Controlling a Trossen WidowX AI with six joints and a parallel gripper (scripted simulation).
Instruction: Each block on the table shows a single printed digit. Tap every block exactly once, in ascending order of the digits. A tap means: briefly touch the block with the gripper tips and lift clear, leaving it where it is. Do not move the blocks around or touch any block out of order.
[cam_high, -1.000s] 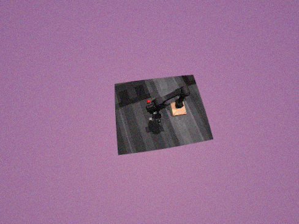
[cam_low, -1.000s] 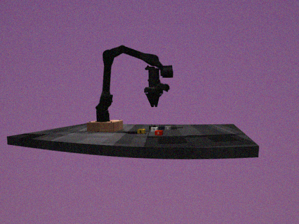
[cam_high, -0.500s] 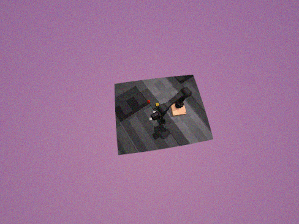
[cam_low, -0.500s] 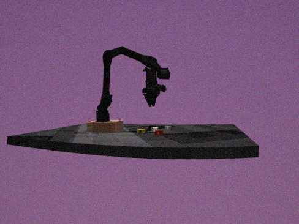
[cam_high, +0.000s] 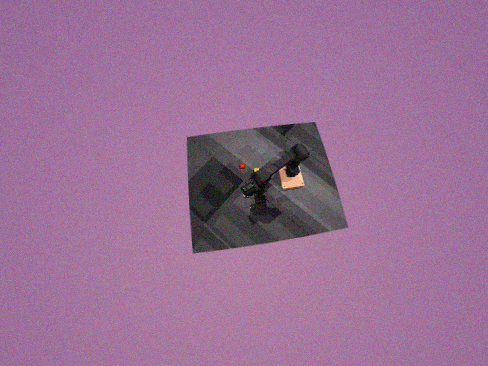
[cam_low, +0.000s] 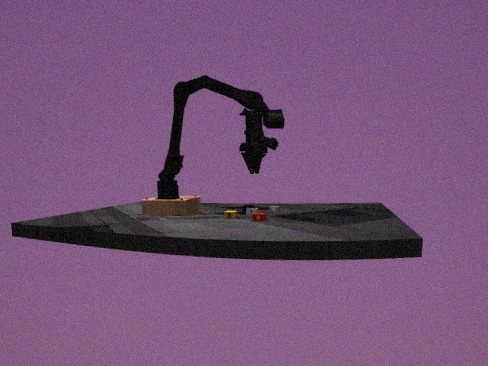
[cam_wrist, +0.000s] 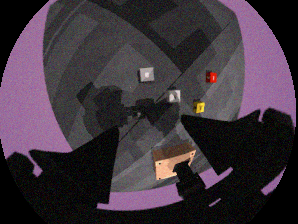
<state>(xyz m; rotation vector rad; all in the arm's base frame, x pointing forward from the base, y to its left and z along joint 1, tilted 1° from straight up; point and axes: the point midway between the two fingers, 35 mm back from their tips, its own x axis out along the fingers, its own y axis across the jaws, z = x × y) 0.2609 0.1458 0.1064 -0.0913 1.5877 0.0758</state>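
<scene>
Right now the white block is 20 mm ahead of my gripper tip, 90 mm to the right of it and 120 mm below it. From my gripper tip the other things lie so: yellow block: 20 mm behind, 190 mm to the right, 120 mm below; black block: 30 mm behind, 10 mm to the left, 120 mm below; grey block: 70 mm ahead, 10 mm to the right, 120 mm below.
</scene>
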